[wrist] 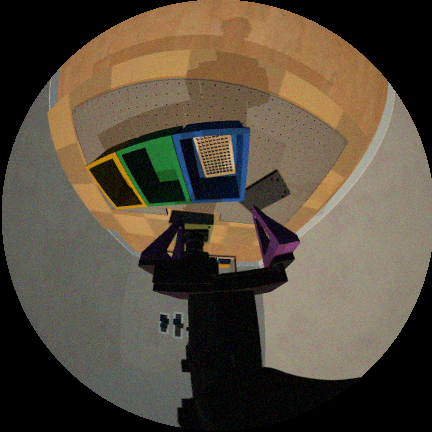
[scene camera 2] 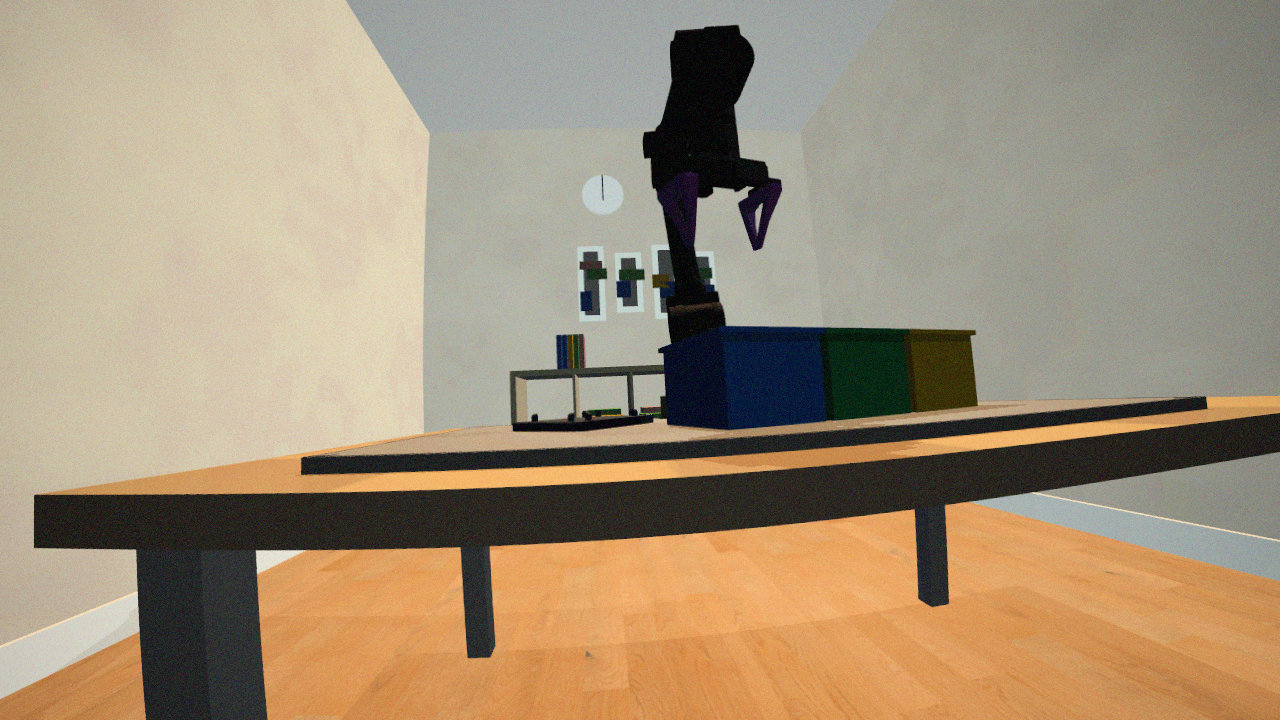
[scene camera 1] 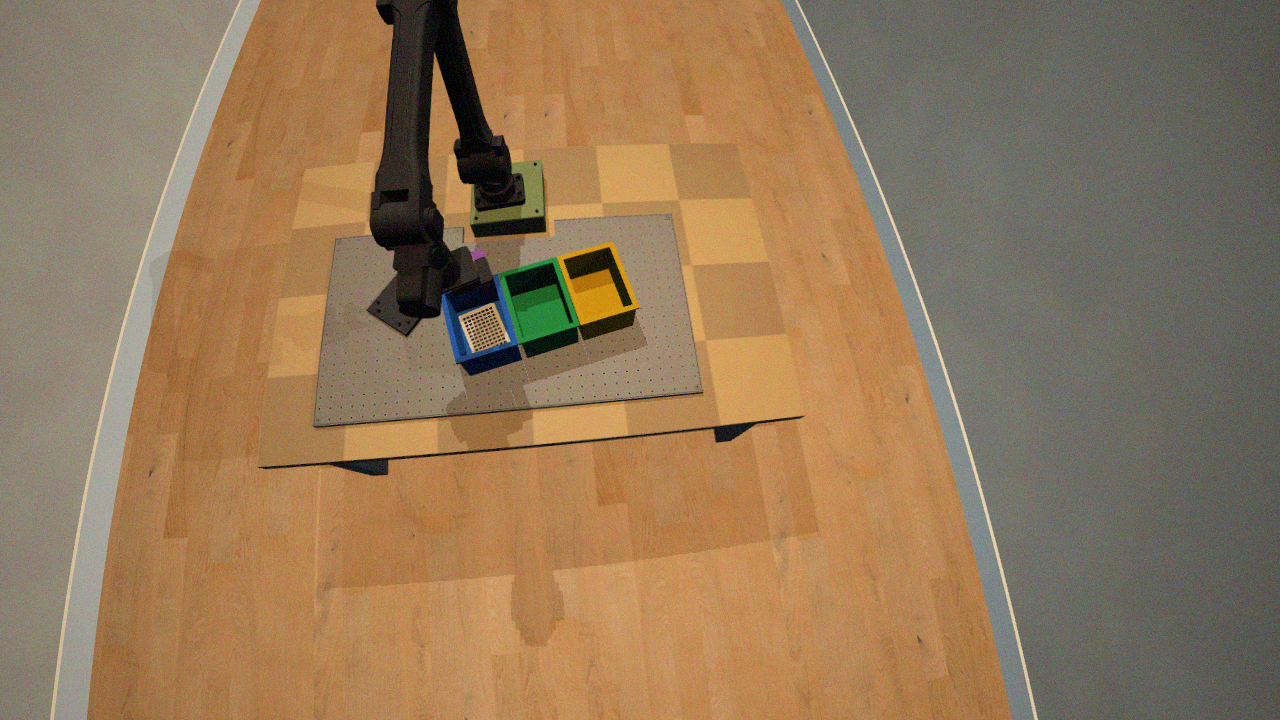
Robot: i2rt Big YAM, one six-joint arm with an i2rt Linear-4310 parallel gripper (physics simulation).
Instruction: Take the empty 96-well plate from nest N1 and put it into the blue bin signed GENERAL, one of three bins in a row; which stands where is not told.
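Places are measured from the arm's base along level axes (x back, y left, z down), in centimetres.
Where they show: gripper, fingertip midpoint: (wrist: 216,213) (scene camera 2: 725,248) (scene camera 1: 461,296); arm's base at its link origin: (wrist: 194,233) (scene camera 1: 500,194).
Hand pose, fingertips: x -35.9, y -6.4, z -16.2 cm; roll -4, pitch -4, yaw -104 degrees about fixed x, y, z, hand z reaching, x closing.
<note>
Each offset is from my fingertips to the centre of the thing. Level surfaces: height alone.
The pale 96-well plate {dy +0.3, dx +0.8, dz +19.6 cm} (scene camera 1: 484,327) (wrist: 215,155) lies inside the blue bin (scene camera 1: 492,358) (scene camera 2: 774,376) (wrist: 245,165), low down, with its grid of wells facing up. The bin's walls hide it in scene camera 2. My gripper (scene camera 2: 725,248) (wrist: 216,213) is open with nothing between its purple fingers. It hangs above the blue bin's rim, apart from bin and plate. A dark flat nest {dy -17.0, dx +13.4, dz +19.8 cm} (scene camera 1: 391,315) (scene camera 2: 581,423) (wrist: 270,190) lies beside the blue bin with no plate on it; the arm partly covers it in scene camera 1. No bin sign or nest label is readable.
The green bin (scene camera 1: 546,308) (scene camera 2: 866,374) stands against the blue bin, with the yellow bin (scene camera 1: 599,286) (scene camera 2: 942,368) at the row's other end. All stand on a grey perforated board {dz +20.9 cm} (scene camera 1: 626,376). The arm's green base block (scene camera 1: 529,201) is behind the row.
</note>
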